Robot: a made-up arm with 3 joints. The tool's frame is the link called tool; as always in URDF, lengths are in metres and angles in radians. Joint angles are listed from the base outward. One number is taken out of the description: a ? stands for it. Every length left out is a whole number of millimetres.
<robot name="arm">
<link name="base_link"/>
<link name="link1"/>
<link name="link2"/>
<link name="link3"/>
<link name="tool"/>
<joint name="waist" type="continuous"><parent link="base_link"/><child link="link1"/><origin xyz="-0.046 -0.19 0.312" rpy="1.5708 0 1.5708"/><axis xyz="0 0 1"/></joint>
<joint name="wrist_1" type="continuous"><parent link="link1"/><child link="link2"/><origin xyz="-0.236 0.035 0" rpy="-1.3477 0.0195 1.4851"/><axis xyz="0 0 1"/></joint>
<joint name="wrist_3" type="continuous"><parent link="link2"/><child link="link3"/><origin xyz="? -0.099 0" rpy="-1.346 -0.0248 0.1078"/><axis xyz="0 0 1"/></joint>
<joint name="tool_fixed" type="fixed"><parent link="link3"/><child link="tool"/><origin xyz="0.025 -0.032 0" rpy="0.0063 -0.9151 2.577"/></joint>
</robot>
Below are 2 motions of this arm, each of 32 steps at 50 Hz.
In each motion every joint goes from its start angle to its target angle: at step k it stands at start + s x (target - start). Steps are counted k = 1, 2, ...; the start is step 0. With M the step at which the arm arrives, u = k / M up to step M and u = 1 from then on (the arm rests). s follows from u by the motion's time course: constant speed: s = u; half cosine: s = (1 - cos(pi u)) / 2; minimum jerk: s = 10 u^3 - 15 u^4 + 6 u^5.
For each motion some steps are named. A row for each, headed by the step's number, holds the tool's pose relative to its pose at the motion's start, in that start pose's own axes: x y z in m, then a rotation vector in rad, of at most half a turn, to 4 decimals.
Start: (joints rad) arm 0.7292 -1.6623 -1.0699
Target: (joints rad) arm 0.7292 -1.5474 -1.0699
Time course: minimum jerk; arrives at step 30
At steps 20, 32:
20: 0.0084 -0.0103 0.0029 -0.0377 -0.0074 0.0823
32: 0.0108 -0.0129 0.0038 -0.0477 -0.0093 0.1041

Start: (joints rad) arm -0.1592 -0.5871 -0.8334
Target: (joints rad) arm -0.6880 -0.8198 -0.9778
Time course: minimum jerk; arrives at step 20
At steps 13, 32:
13: 0.0249 -0.0634 -0.0085 0.3422 0.1711 -0.1802
32: 0.0337 -0.0814 -0.0138 0.4394 0.2439 -0.2329

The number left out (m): 0.119
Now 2 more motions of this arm.
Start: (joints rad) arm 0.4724 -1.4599 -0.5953
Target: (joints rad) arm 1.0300 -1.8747 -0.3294
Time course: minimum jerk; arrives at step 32
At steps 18, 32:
18: -0.0660 0.0225 -0.0985 0.0647 -0.3709 0.0567
32: -0.0879 0.0233 -0.1713 0.1171 -0.6067 0.1392

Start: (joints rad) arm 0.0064 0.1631 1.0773
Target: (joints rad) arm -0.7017 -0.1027 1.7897
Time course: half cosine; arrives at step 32
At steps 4, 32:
4: -0.0077 -0.0026 0.0014 0.0278 -0.0148 0.0428
32: -0.1460 -0.1124 0.0013 0.6901 -0.2928 1.1855

